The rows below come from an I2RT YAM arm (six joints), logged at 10 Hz.
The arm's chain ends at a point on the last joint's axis. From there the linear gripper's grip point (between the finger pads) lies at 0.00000 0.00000 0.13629 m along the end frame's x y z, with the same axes.
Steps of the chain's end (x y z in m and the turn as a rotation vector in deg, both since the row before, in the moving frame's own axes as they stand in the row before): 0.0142, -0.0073, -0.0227, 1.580, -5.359, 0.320; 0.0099, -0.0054, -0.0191, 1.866, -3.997, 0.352; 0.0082, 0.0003, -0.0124, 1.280, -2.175, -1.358; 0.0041, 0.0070, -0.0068, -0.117, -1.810, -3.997; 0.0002, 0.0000, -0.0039, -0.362, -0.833, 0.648
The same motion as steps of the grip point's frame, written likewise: 0.0015, -0.0111, -0.0233, 1.580, -5.359, 0.320; 0.0004, -0.0099, -0.0195, 1.866, -3.997, 0.352; 0.0030, -0.0027, -0.0125, 1.280, -2.175, -1.358; -0.0002, 0.0074, -0.0069, -0.117, -1.810, -3.997; -0.0018, 0.0008, -0.0039, -0.362, -0.833, 0.648
